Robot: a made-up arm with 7 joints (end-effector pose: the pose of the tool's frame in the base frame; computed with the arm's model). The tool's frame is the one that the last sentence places. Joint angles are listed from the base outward.
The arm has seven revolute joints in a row. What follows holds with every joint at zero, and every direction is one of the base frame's. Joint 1 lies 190.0 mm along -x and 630.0 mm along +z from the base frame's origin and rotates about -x. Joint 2 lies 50.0 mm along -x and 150.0 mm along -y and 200.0 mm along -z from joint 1 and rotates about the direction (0.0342, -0.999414, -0.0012). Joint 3 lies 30.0 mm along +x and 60.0 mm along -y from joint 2 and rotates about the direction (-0.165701, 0.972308, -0.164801). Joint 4 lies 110.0 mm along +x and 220.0 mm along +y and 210.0 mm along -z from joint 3 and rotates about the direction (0.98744, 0.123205, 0.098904). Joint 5 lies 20.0 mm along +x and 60.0 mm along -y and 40.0 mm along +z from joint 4 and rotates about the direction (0.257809, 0.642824, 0.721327). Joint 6 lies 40.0 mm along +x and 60.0 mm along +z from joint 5 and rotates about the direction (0.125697, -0.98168, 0.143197). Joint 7 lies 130.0 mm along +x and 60.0 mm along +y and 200.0 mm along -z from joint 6 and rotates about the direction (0.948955, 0.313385, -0.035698). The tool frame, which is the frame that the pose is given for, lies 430.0 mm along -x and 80.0 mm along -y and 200.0 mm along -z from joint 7; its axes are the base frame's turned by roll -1.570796, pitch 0.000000 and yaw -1.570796 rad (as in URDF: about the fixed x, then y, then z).
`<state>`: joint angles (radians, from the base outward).
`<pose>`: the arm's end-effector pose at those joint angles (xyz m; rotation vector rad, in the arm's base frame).
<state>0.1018 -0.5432 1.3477 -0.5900 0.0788 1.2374 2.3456</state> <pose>-0.5618 -0.1698 0.4640 -0.0216 2.9184 0.9873</pose>
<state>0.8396 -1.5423 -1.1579 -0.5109 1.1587 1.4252 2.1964</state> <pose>-0.4226 -0.3377 0.3627 -0.2990 2.1174 1.0767</pose>
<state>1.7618 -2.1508 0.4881 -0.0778 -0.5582 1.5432 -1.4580</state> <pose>-0.6398 -0.2035 1.1378 1.9487 1.1082 0.4219</pose>
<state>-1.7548 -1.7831 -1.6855 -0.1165 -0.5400 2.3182 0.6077</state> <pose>0.3627 0.2333 0.6929 1.6446 0.3587 -1.4247</pose>
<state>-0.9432 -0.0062 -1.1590 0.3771 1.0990 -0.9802 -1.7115</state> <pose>0.1510 -0.1537 0.2957 -0.7116 -0.8341 -1.6415</pose>
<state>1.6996 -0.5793 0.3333 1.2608 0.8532 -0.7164 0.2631</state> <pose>-0.6235 -0.2697 1.0229 1.3265 -2.7520 0.2648</pose>
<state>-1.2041 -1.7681 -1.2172 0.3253 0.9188 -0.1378 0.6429</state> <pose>-0.5660 0.1861 0.3696 -0.3504 0.8519 1.9529</pose>
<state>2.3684 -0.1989 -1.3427 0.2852 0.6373 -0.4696 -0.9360</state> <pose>0.0627 -0.1333 1.1543 2.0697 1.7024 0.2362</pose>
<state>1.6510 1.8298 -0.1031 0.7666 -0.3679 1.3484 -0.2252</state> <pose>0.0036 0.4974 0.5396 0.1490 -0.8560 0.1386</pose>
